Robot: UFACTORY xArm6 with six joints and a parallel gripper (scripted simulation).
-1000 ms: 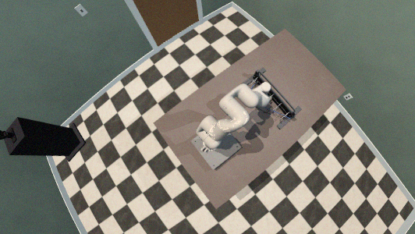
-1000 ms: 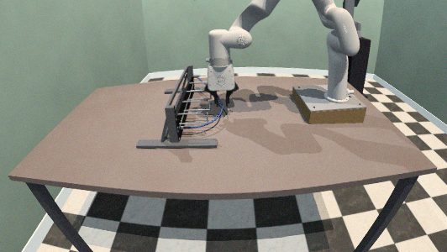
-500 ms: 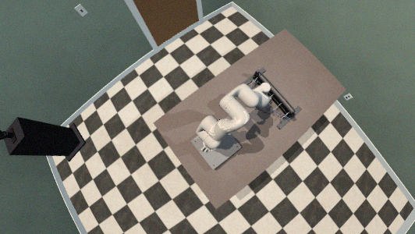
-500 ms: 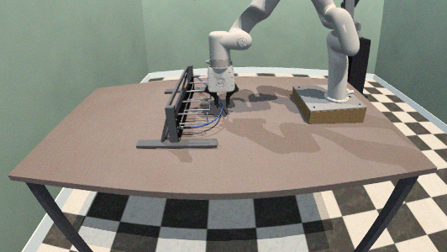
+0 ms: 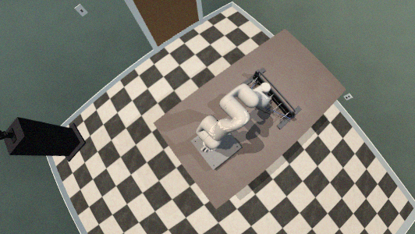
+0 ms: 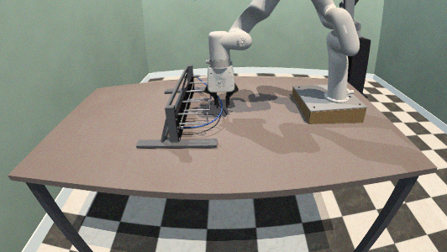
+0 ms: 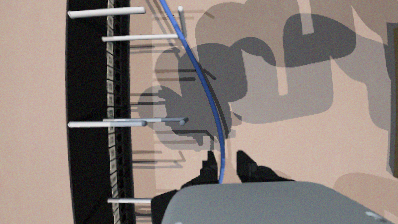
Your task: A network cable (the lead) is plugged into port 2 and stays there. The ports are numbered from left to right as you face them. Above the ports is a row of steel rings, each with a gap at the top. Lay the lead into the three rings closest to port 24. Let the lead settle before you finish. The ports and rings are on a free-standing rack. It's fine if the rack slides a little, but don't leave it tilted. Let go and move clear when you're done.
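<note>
Right now my hand is 16 cm short of the rack and 8 cm to the left of it.
</note>
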